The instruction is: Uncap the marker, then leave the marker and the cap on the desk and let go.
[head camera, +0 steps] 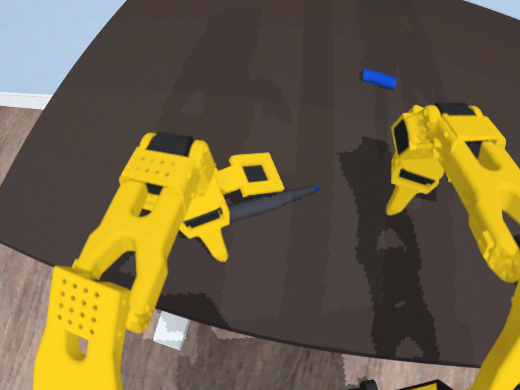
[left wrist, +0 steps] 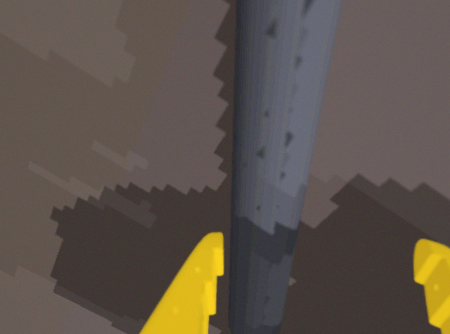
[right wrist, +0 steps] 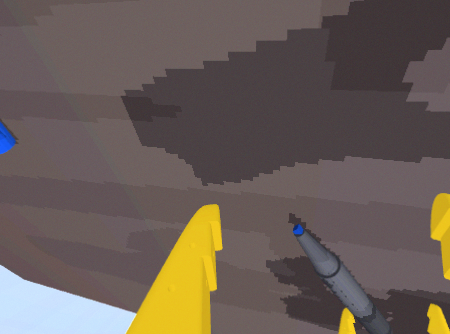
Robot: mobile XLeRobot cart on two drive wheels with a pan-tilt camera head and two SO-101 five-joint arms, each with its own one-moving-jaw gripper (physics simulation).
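Frame: origin at the left arm's base, x ahead, y right, z down, level; millimetres.
Seen in the pictures: left hand, tool point: (head camera: 205, 209) (left wrist: 222, 247) (right wrist: 351, 314); right hand, tool point: (right wrist: 220, 220).
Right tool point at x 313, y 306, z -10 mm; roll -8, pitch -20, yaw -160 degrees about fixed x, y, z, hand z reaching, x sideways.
A point is followed by its place in that frame.
The dark grey marker (head camera: 270, 202) @(x 299, y 165, z 37 mm) (left wrist: 275, 125) @(x 299, y 137, z 36 mm) (right wrist: 350, 287) @(x 295, y 156, z 39 mm) is uncapped, its blue tip bare, and appears to lie on the dark desk (head camera: 150, 90) @(x 509, y 11, z 54 mm). Its rear part is hidden under the left arm in the head view. My left gripper (head camera: 220, 250) (left wrist: 320, 239) is open; the marker passes between its jaws, near one jaw, with a wide gap to the other. The blue cap (head camera: 380, 79) @(x 485, y 341, z 38 mm) (right wrist: 5, 140) @(x 490, y 323, z 45 mm) lies on its side on the desk, apart from both grippers. My right gripper (head camera: 394, 207) (right wrist: 325, 202) is open and empty above the desk, to the right of the marker tip.
The desk's curved edge (head camera: 300, 346) @(x 141, y 184, z 72 mm) runs along the bottom of the head view, with wood floor (head camera: 280, 367) @(x 205, y 183, z 774 mm) beyond it. A small white object (head camera: 171, 330) shows below that edge. Arm shadows fall across the desk.
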